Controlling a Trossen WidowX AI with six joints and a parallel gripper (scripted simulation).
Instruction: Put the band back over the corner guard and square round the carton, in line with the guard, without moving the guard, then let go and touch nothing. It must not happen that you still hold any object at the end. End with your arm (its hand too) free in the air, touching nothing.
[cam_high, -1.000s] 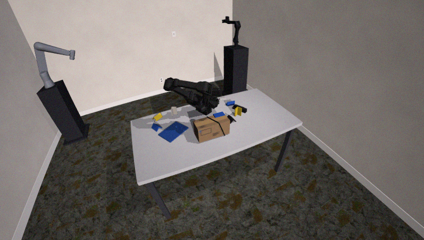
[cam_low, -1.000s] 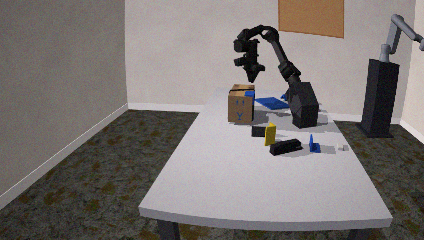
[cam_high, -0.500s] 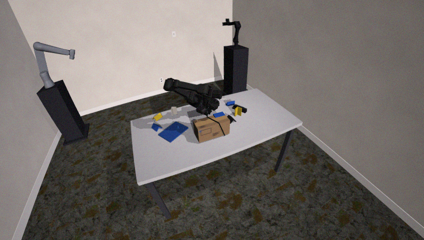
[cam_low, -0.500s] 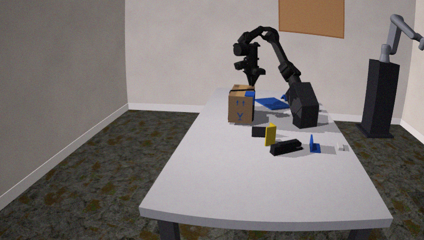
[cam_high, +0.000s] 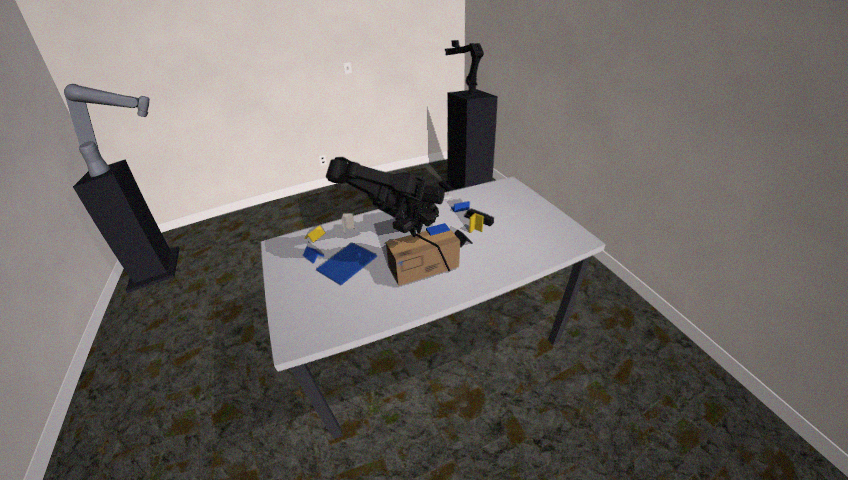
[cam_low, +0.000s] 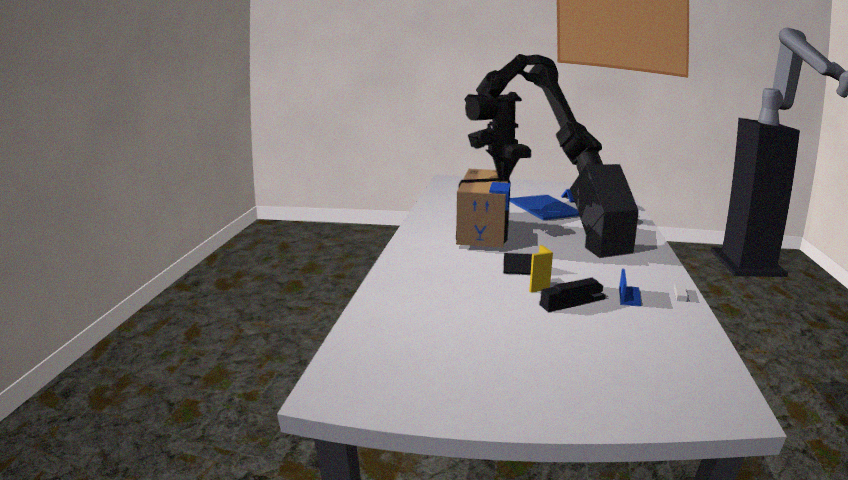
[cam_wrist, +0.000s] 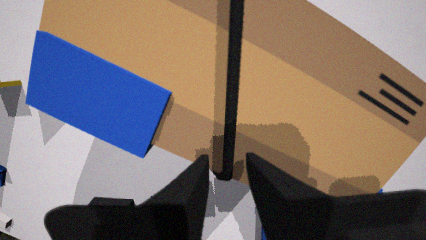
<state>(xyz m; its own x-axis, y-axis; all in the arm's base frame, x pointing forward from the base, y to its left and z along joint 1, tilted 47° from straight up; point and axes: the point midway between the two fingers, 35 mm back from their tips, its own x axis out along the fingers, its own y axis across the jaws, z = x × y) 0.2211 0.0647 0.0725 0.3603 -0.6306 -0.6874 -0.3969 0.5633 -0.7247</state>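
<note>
Right now my hand is 4 cm short of the brown carton, 1 cm to the right of it and 10 cm above it. Also, from my hand: yellow corner guard (8 cm behind, 33 cm to the left, 14 cm below); then blue flat sheet (14 cm behind, 26 cm to the right, 17 cm below); then black stapler (14 cm behind, 39 cm to the left, 16 cm below).
</note>
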